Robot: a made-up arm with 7 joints.
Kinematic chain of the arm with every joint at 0, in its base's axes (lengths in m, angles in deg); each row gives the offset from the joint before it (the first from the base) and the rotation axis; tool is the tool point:
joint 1: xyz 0 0 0.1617 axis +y
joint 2: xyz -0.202 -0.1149 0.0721 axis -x
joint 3: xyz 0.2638 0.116 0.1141 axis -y
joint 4: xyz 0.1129 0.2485 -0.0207 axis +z
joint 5: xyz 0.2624 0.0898 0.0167 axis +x
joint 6: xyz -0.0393 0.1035 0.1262 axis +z
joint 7: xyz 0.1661 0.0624 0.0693 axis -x
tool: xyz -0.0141 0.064 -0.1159
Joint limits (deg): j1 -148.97..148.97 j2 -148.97..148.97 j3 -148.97..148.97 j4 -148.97..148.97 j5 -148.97..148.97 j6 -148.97..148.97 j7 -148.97..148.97
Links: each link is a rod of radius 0.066 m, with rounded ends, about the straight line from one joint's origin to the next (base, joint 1, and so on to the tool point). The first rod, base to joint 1, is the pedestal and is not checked.
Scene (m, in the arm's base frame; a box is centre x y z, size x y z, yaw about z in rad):
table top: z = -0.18
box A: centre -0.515 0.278 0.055 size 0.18 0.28 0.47 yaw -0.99
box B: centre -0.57 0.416 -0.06 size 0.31 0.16 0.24 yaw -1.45
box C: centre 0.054 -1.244 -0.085 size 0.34 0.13 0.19 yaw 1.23
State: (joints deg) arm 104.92 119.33 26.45 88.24 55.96 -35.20 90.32
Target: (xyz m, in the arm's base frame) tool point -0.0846 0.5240 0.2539
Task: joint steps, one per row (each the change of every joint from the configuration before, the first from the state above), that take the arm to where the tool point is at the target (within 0.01 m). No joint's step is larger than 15 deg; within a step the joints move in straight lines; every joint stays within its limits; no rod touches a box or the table.
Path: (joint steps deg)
1: 5.88 -9.62 13.07 12.04 -5.15 -1.63 14.66
2: 5.89 -9.63 13.07 12.03 -5.16 -1.64 14.66
3: 5.88 -9.62 13.07 12.04 -5.15 -1.63 14.67
4: 5.89 -9.63 13.07 12.03 -5.16 -1.64 14.66
5: 5.12 -10.50 -9.71 -11.72 8.38 4.59 -13.70
6: 5.13 -10.51 -9.70 -11.73 8.38 4.58 -13.71
7: 5.13 -10.50 -9.71 -11.72 8.38 4.59 -13.70
8: 5.13 -10.51 -9.71 -11.72 8.38 4.59 -13.71
9: -9.47 -2.27 -6.07 10.96 -11.20 -1.54 -1.76
10: -9.47 -2.28 -6.08 10.96 -11.20 -1.53 -1.77
11: -9.46 -2.28 -6.08 10.96 -11.19 -1.54 -1.77

